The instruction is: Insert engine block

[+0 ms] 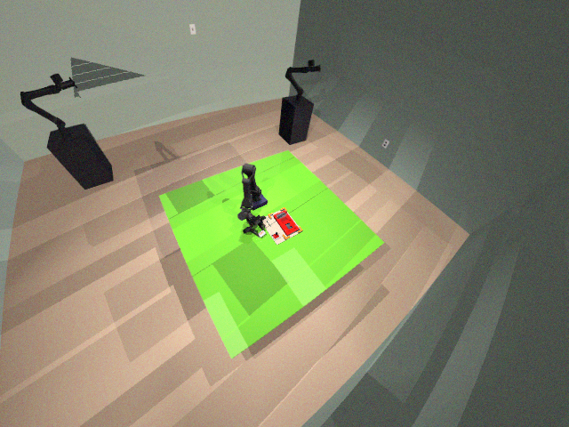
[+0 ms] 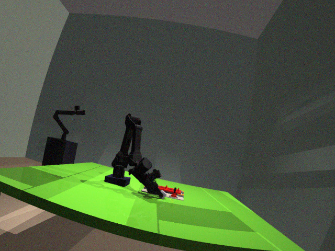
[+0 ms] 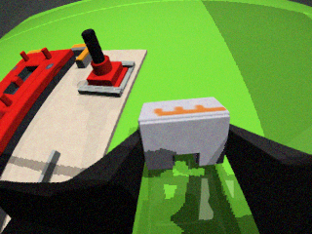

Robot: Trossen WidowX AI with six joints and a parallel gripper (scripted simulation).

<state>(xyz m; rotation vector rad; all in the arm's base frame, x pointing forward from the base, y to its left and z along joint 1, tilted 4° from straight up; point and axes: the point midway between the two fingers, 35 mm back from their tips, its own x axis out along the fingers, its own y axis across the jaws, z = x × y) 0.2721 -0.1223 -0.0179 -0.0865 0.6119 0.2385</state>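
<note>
Right now my gripper tip is 90 mm to the right of the black peg, 60 mm short of it and 20 mm below it. Also, from my gripper tip: engine block: 10 mm behind; then beige base plate: 180 mm to the left, 10 mm below.
</note>
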